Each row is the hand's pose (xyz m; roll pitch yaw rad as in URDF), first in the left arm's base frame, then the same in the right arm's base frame.
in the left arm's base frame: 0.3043 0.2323 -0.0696 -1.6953 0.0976 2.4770
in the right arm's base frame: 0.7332 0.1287 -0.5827 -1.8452 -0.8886 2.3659
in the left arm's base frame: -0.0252 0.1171 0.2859 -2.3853 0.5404 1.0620
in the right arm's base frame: 0.6016 -0.2271 -0.2597 -1.4381 0.0898 1.2083
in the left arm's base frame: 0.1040 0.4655 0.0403 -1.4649 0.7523 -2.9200
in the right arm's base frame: 0.7110 0.2046 -0.2659 -2.2482 0.0409 2.8493
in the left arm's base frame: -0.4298 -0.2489 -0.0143 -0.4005 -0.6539 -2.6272
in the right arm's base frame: 0.0017 -0.3228 -0.3966 -1.6239 -0.5409 -2.0512
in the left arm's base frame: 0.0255 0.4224 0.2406 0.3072 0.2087 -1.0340
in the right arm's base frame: 0.7301 0.0294 -0.1352 -0.2211 1.1344 -1.5826
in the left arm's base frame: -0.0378 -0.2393 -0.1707 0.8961 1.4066 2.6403
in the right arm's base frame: 0.2416 -0.1740 -0.7105 0.6436 0.4177 2.2365
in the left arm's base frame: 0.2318 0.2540 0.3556 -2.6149 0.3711 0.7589
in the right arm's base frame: 0.8895 -0.1528 -0.2949 -1.5796 0.2267 0.9153
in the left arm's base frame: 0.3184 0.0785 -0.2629 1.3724 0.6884 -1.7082
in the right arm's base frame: 0.5952 0.1508 -0.7868 -0.0468 0.8223 -2.9512
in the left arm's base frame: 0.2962 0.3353 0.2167 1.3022 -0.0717 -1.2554
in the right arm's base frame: 0.9028 0.0068 -0.3613 0.7282 0.7803 -1.6561
